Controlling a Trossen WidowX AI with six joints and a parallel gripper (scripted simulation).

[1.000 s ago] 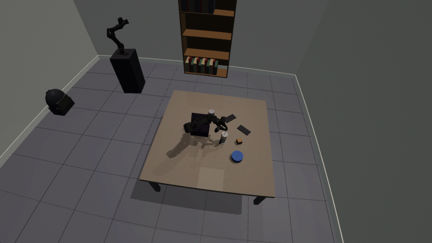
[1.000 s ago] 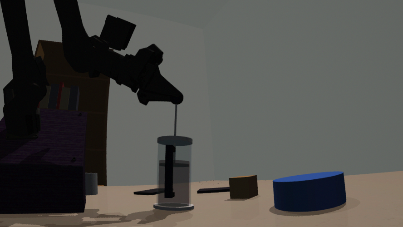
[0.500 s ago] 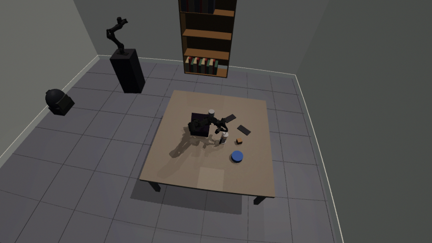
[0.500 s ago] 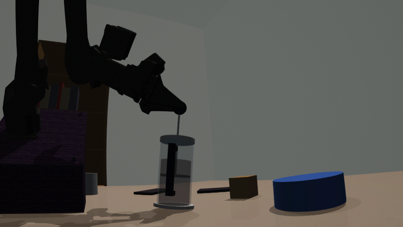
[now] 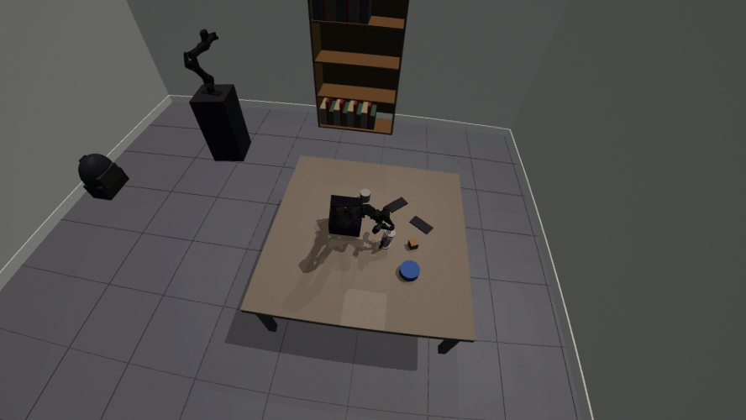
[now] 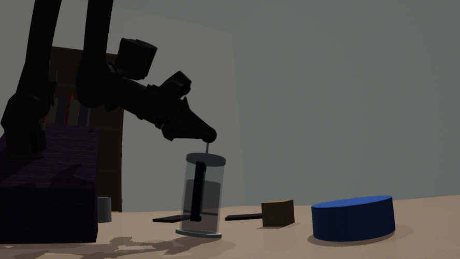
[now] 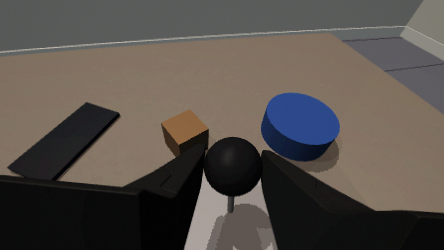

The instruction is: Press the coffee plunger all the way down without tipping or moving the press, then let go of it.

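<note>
Now: the glass french press 30 mm behind my gripper tip, 10 mm to the right of it and 90 mm below it. Round my gripper tip: orange cube 150 mm ahead, 10 mm to the right, 160 mm below.
</note>
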